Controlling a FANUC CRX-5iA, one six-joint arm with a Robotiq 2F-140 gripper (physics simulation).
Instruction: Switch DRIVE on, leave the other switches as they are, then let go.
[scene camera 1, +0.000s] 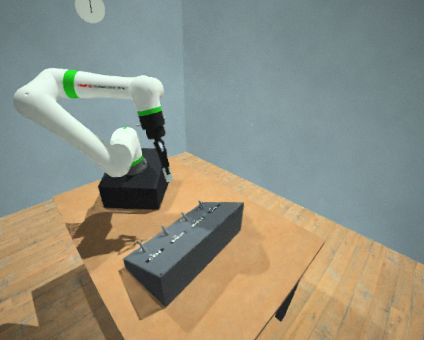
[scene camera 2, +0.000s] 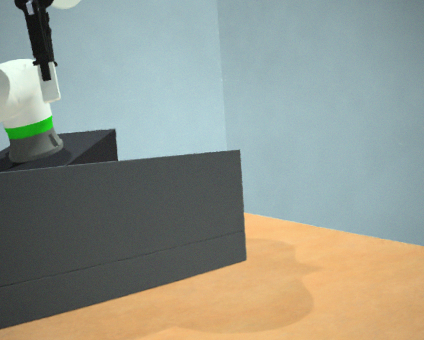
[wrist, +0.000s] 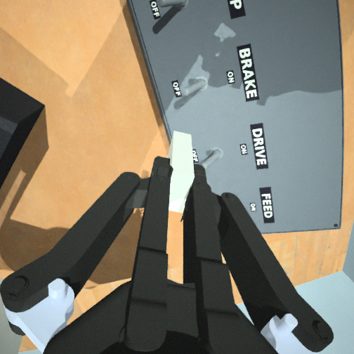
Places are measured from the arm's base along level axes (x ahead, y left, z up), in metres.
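Pixels of known places: gripper, fingertip midpoint: (scene camera 1: 169, 180) (scene camera 2: 52, 100); arm's base, origin of the base link: (scene camera 1: 134, 166) (scene camera 2: 36, 152).
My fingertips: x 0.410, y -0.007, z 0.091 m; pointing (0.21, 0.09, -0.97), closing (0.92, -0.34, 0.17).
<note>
Ahead of a thing's pixels: the offset from my fingertips to its top centre. Level surfaces: height alone.
The dark grey switch box (scene camera 1: 202, 252) (scene camera 2: 125, 215) (wrist: 305, 160) has a sloped top with a row of toggle levers. The DRIVE lever @(dx +0.079, dy -0.093, dz -0.157 m) (scene camera 1: 164, 231) (wrist: 214, 155) leans to its OFF side. The BRAKE lever @(dx +0.060, dy +0.026, dz -0.157 m) (scene camera 1: 184, 217) (wrist: 196, 87) also leans to OFF, as does the far lever @(dx +0.040, dy +0.144, dz -0.157 m) (scene camera 1: 201, 204) (wrist: 174, 3), whose label is cut off. The FEED lever @(dx +0.098, dy -0.211, dz -0.157 m) (scene camera 1: 142, 246) leans like the others; it is hidden in the wrist view. My gripper (scene camera 1: 168, 176) (scene camera 2: 49, 85) (wrist: 177, 147) is shut and empty, pale tips together, raised above the table on the robot's side of the box, apart from the levers.
The black robot pedestal (scene camera 1: 130, 197) (scene camera 2: 102, 145) (wrist: 17, 125) stands behind the box, near my gripper. The box rests on the tan table top @(dz -0.287 m) (scene camera 1: 240, 280) (scene camera 2: 350, 280) (wrist: 60, 150). Grey-blue walls (scene camera 1: 300, 100) (scene camera 2: 320, 100) stand behind.
</note>
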